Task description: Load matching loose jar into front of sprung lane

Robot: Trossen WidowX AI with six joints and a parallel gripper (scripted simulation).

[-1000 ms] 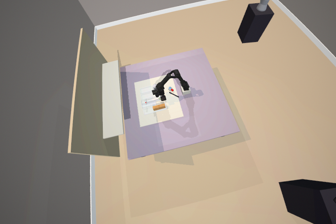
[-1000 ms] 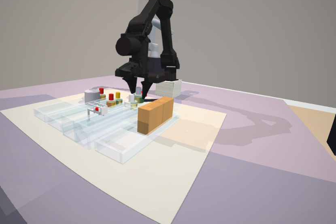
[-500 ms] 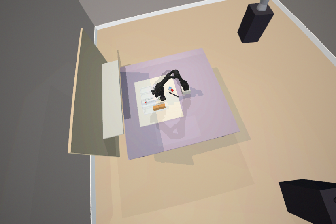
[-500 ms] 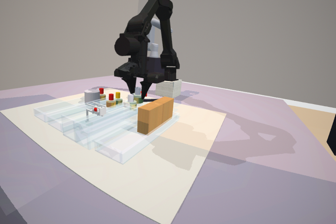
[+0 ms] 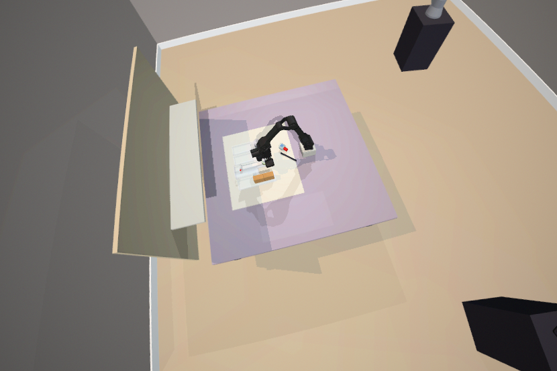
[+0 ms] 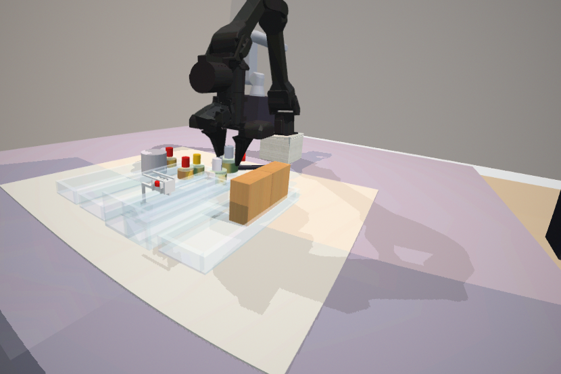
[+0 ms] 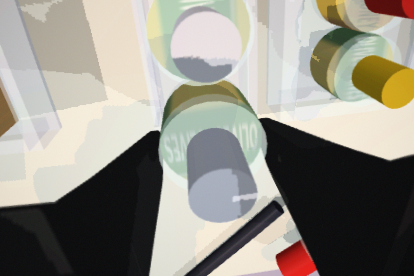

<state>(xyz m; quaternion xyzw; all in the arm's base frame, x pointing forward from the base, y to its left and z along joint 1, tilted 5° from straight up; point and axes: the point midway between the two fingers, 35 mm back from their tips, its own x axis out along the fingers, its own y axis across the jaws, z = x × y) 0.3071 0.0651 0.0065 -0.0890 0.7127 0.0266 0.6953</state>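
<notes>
Now: gripper tip 160 mm short of the clear lane, 50 mm to the right of it and 30 mm above it. From my gripper tip the other things lie so: black rod 150 mm behind, 30 mm to the right, 40 mm below; then grey cylinder 90 mm ahead, 160 mm to the right, 20 mm below.
</notes>
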